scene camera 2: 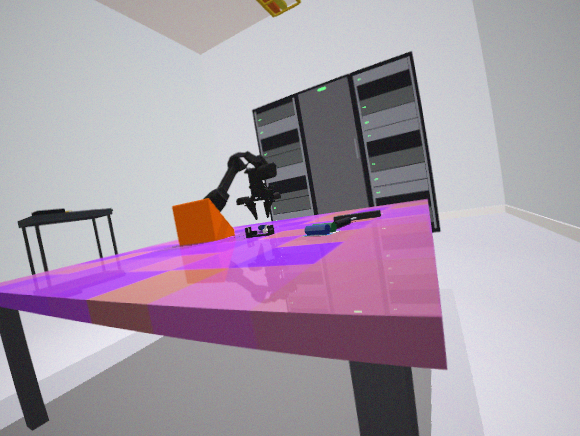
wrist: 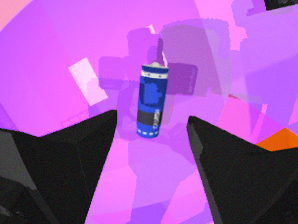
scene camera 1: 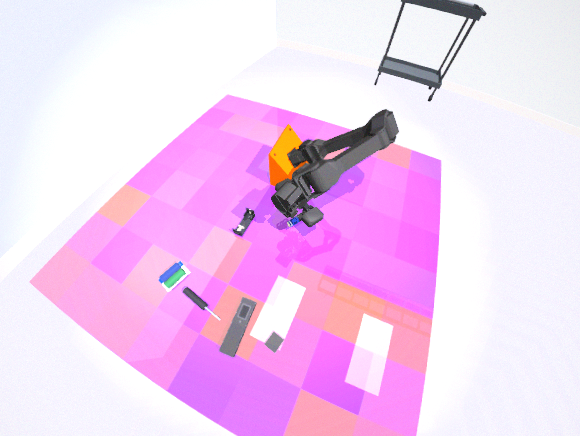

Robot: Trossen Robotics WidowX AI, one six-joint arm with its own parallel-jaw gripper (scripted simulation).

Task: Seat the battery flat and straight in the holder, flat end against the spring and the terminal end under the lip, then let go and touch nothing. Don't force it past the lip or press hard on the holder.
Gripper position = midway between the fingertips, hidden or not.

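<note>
My gripper [scene camera 2: 262,218] is here in the scene, and the wrist view gives me another look at the gripper [wrist: 153,118]. I can also see a battery [wrist: 154,77]. And there is a grey remote [scene camera 1: 231,342].
</note>
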